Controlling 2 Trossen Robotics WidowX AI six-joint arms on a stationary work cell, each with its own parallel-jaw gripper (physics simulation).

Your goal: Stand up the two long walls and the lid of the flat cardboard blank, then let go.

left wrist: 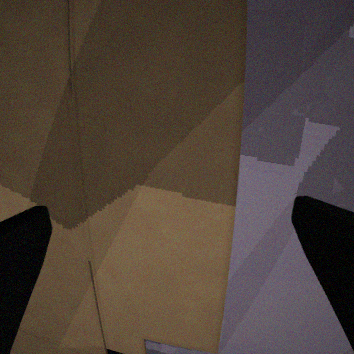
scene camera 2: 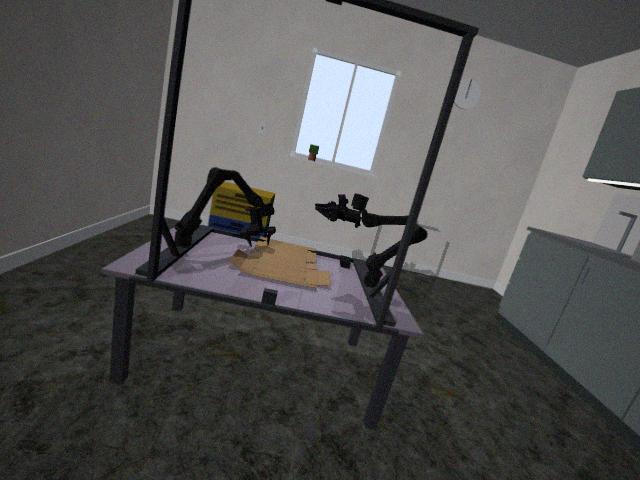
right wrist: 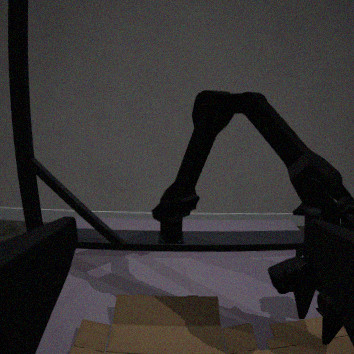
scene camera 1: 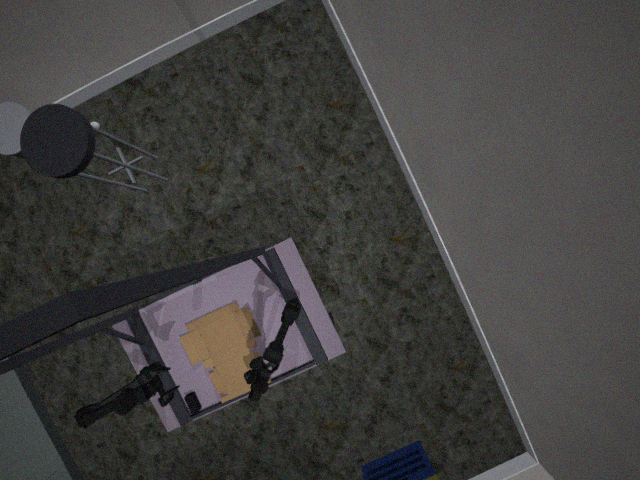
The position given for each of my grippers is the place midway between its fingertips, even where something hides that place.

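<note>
I hold nothing in my right gripper (scene camera 1: 174,377), which is open; my wrist camera gives me a view of that right gripper (right wrist: 194,231) too. I can see my left gripper (left wrist: 172,213), and from the other wrist I see the left gripper (right wrist: 312,330) again. Then there are the black frame posts (scene camera 2: 182,21). I also find the posts (right wrist: 27,181) in a wrist view.
</note>
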